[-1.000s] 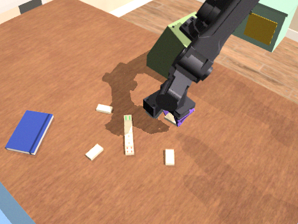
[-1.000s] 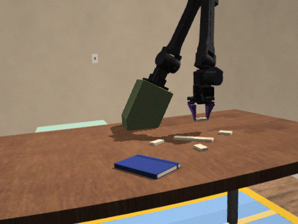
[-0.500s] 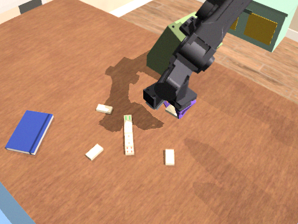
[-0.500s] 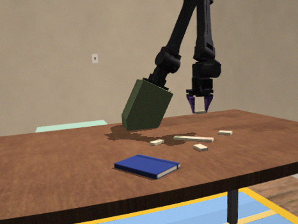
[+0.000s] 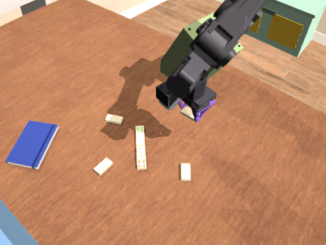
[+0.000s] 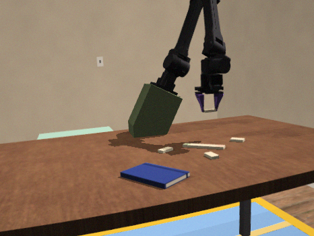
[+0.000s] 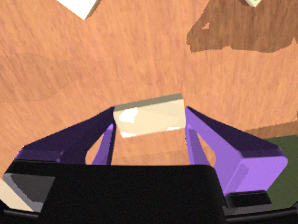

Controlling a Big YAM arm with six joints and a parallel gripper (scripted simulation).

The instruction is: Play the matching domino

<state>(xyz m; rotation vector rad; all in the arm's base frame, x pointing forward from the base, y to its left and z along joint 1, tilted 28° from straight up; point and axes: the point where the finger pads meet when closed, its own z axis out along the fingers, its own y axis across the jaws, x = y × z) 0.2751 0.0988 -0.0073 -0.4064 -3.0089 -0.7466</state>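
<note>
My gripper is now 30 cm short of the book, 36 cm to the left of it and 11 cm above it.
</note>
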